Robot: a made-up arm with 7 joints. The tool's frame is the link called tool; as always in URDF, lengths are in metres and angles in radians. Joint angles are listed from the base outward. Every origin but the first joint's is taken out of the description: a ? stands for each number. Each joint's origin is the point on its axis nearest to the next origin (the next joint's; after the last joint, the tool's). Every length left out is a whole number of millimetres.
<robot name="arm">
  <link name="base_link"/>
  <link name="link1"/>
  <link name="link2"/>
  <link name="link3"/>
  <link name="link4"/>
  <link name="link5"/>
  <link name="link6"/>
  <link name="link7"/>
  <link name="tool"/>
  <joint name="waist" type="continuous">
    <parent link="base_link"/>
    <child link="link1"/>
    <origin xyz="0 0.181 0" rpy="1.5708 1.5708 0"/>
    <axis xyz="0 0 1"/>
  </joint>
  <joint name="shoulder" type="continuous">
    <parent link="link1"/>
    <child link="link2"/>
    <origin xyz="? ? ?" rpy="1.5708 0 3.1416"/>
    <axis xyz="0 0 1"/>
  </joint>
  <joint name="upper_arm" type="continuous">
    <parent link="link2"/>
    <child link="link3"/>
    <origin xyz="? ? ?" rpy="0 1.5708 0"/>
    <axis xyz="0 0 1"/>
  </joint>
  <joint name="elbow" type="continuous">
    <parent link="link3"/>
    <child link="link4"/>
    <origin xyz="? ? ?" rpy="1.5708 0 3.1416"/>
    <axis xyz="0 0 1"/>
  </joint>
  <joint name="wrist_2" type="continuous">
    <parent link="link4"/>
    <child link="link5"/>
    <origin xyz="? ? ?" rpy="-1.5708 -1.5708 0"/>
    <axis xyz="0 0 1"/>
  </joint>
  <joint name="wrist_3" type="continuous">
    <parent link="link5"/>
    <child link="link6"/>
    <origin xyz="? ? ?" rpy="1.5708 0 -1.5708"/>
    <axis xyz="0 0 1"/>
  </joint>
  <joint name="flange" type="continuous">
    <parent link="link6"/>
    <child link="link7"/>
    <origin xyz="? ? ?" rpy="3.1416 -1.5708 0"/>
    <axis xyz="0 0 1"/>
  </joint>
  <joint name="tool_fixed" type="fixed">
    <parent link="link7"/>
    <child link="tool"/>
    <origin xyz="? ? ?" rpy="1.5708 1.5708 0"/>
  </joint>
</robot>
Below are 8 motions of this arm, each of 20 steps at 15 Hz.
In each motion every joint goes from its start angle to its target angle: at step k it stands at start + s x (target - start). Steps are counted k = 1, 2, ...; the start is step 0. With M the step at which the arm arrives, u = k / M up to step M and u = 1 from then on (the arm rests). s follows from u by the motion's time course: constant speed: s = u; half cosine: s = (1 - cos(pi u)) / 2; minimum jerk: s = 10 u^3 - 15 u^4 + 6 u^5.
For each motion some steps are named. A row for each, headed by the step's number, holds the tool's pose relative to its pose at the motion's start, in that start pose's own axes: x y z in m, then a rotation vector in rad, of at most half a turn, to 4 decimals.
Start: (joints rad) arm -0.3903 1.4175 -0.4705 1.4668 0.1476 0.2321 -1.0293
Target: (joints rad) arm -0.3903 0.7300 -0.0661 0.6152 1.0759 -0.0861 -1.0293
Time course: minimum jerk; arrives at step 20
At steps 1, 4, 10, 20:
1: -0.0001 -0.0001 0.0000 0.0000 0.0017 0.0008
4: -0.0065 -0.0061 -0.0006 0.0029 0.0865 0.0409
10: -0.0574 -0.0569 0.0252 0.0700 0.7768 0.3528
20: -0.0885 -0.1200 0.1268 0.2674 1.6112 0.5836

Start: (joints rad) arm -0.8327 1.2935 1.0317 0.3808 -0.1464 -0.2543 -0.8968
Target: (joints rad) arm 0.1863 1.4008 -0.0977 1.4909 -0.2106 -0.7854 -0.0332
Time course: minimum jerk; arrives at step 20
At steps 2, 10, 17, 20:
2: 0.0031 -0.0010 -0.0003 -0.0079 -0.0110 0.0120
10: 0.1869 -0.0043 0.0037 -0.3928 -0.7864 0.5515
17: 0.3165 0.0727 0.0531 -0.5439 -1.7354 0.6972
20: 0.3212 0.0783 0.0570 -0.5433 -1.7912 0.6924

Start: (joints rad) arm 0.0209 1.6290 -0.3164 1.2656 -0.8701 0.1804 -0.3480
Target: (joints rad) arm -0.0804 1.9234 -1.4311 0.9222 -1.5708 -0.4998 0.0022
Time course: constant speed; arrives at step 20
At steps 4, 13, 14, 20:
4: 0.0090 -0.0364 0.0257 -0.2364 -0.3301 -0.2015
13: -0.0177 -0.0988 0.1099 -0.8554 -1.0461 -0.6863
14: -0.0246 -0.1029 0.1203 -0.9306 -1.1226 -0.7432
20: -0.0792 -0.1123 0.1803 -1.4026 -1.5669 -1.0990

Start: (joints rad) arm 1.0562 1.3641 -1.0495 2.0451 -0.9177 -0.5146 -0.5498
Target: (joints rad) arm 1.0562 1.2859 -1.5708 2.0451 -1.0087 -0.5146 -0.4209
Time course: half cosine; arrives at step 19
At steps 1, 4, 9, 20:
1: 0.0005 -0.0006 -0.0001 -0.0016 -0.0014 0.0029
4: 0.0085 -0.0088 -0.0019 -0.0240 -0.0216 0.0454
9: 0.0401 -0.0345 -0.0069 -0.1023 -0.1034 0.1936
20: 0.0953 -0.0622 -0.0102 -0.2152 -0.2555 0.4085

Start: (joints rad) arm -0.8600 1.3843 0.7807 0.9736 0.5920 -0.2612 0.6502
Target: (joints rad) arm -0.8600 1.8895 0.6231 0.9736 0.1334 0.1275 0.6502
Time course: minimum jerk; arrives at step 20
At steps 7, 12, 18, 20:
7: 0.0340 0.0148 -0.0182 -0.0689 0.1237 -0.1437
12: 0.1025 0.0322 -0.0494 -0.1199 0.3651 -0.4417
18: 0.1514 0.0360 -0.0680 -0.0913 0.5263 -0.6600
20: 0.1528 0.0360 -0.0685 -0.0898 0.5307 -0.6661

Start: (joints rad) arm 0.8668 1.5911 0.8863 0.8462 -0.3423 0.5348 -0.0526
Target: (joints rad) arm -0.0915 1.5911 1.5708 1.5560 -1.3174 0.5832 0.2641
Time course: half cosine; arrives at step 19
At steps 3, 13, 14, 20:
3: 0.0095 0.0006 0.0057 0.0191 -0.0448 -0.0554
13: 0.0961 -0.0033 0.1033 0.3816 -0.4812 -0.6035
14: 0.1010 -0.0042 0.1143 0.4267 -0.5119 -0.6397
20: 0.1108 -0.0064 0.1425 0.5457 -0.5805 -0.7160

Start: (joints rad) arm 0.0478 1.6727 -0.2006 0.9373 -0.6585 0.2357 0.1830
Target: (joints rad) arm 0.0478 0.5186 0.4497 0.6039 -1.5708 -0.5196 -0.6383
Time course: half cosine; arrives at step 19
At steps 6, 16, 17, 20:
6: 0.0462 -0.0526 -0.0030 0.1105 -0.1792 0.0617
16: 0.2463 -0.2085 0.0960 0.2458 -0.7432 0.5587
17: 0.2569 -0.2134 0.1056 0.2444 -0.7687 0.5960
20: 0.2656 -0.2171 0.1137 0.2427 -0.7893 0.6276

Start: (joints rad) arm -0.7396 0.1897 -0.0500 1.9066 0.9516 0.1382 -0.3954
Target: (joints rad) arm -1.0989 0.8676 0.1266 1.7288 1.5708 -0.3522 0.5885
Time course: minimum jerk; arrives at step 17
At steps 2, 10, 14, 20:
2: 0.0004 0.0024 0.0003 -0.0080 -0.0008 0.0005
10: 0.0426 0.0996 0.0197 -0.3933 -0.0974 -0.0311
14: 0.0746 0.1272 0.0268 -0.5854 -0.1591 -0.0983
20: 0.0794 0.1301 0.0274 -0.6136 -0.1673 -0.1106

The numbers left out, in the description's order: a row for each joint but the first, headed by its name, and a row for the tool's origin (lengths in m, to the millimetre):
shoulder: 0 0 0
upper_arm: -0.226 0 0
elbow: 0 0 0
wrist_2: 0 -0.241 0
wrist_3: 0 0 0
flange: 0 0 0
tool: 0 0 0

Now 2 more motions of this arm.
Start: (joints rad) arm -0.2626 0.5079 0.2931 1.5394 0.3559 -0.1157 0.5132
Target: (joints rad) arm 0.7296 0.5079 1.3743 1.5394 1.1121 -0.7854 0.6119
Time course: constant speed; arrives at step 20
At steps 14, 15, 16, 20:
14: 0.1530 0.1376 0.0782 0.8519 -1.5959 -0.1909
15: 0.1561 0.1409 0.0893 0.9214 -1.7091 -0.2057
16: 0.1578 0.1434 0.1004 0.9931 -1.8213 -0.2200
20: 0.1518 0.1461 0.1401 1.3092 -2.2542 -0.2675

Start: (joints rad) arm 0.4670 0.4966 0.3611 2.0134 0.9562 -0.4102 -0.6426
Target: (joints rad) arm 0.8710 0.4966 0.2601 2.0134 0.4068 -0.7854 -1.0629
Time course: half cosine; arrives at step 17
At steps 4, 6, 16, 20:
4: 0.0005 -0.0097 -0.0049 0.0069 -0.0988 0.0191
6: 0.0017 -0.0207 -0.0102 0.0141 -0.2093 0.0488
16: 0.0168 -0.0751 -0.0326 0.0260 -0.7186 0.3067
20: 0.0171 -0.0757 -0.0328 0.0258 -0.7243 0.3108

